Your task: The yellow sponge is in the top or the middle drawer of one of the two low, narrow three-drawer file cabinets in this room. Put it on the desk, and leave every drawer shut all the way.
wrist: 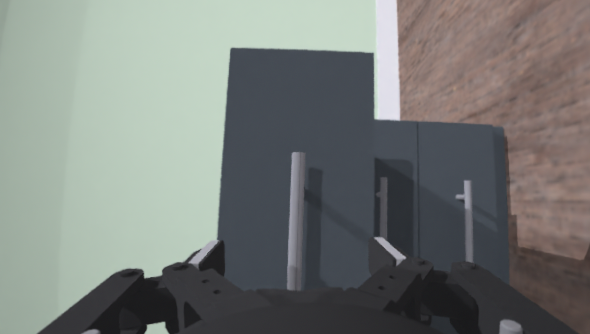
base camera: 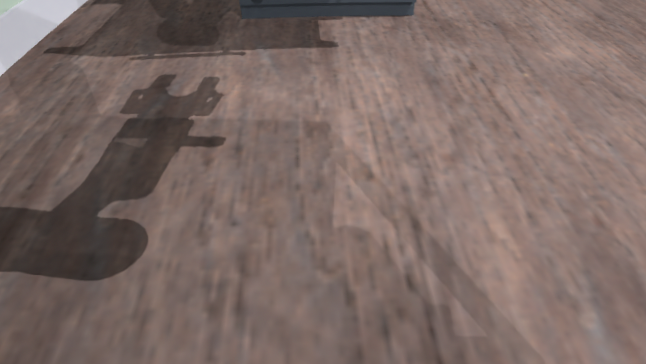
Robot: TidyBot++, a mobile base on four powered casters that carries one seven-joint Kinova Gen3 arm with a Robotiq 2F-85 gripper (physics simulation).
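A dark grey file cabinet [base camera: 327, 9] shows its lower edge at the top of the base view. In the wrist view it lies sideways, floor to the right. Its top drawer [wrist: 300, 100] stands pulled out, its front nearer than the rest, with a light bar handle [wrist: 297, 210]. The middle drawer [wrist: 397, 142], partly hidden and shaded, and the bottom drawer [wrist: 450, 155] look shut. My gripper [wrist: 296, 255] is open and empty; its fingers stand apart on either side of the top handle's line, and the handle looks beyond them. The drawer's inside, the sponge and the desk do not show.
A pale green wall [wrist: 150, 125] is behind the cabinet, with a white baseboard [wrist: 388, 60] [base camera: 35, 30] at its foot. The brown wood floor [wrist: 490, 65] [base camera: 450, 200] carries shadows of the arm and open gripper at the left of the base view.
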